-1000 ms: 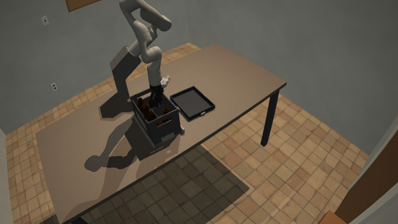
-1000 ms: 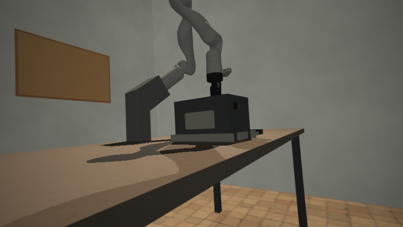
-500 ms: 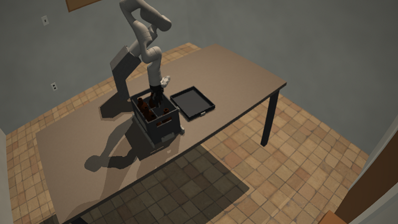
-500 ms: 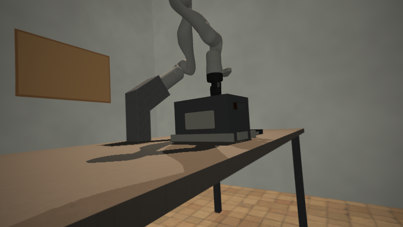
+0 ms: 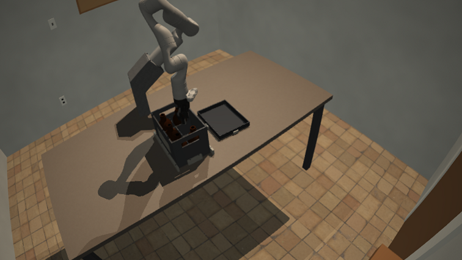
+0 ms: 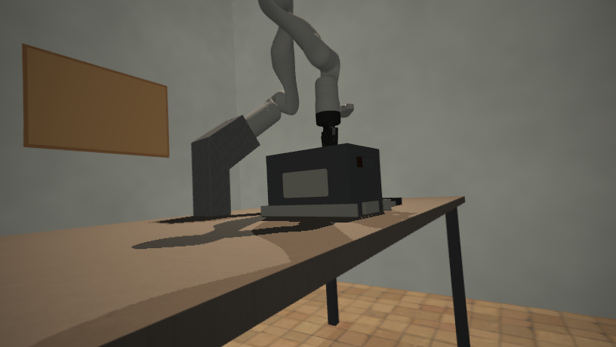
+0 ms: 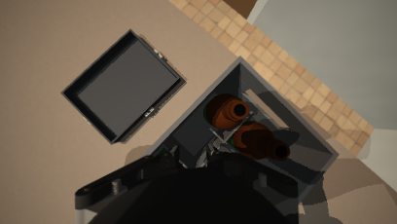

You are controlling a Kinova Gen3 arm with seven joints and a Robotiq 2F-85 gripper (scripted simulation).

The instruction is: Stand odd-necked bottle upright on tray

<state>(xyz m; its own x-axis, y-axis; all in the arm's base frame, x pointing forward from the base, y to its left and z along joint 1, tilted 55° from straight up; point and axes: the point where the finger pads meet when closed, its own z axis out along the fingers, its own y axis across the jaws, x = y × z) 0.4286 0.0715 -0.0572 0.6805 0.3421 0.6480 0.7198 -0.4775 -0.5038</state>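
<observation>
Now: hand 40 mm to the left of the crate and 70 mm above it. Round my hand: dark tray 40 mm behind, 230 mm to the left, 140 mm below; then glass bottle 90 mm behind, 70 mm below.
</observation>
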